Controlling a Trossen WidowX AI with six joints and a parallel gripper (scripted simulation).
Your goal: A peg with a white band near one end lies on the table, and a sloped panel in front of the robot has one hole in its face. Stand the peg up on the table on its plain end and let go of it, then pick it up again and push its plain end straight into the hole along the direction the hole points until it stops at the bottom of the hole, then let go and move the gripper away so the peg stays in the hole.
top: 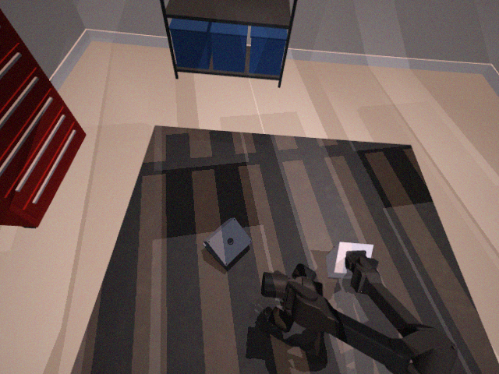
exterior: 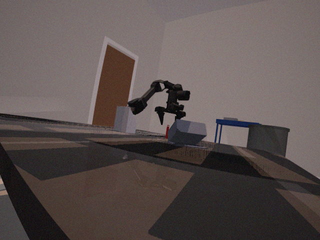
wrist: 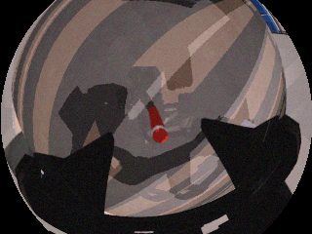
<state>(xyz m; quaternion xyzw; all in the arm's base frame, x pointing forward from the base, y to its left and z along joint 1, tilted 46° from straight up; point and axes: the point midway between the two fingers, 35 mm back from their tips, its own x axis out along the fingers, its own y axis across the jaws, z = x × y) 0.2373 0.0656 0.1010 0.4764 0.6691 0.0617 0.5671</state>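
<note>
Now: gripper tip 2 cm above the red peg. The rest, counted from my gripper tip: sloped grey panel 19 cm ahead, 21 cm to the right, 2 cm below.
</note>
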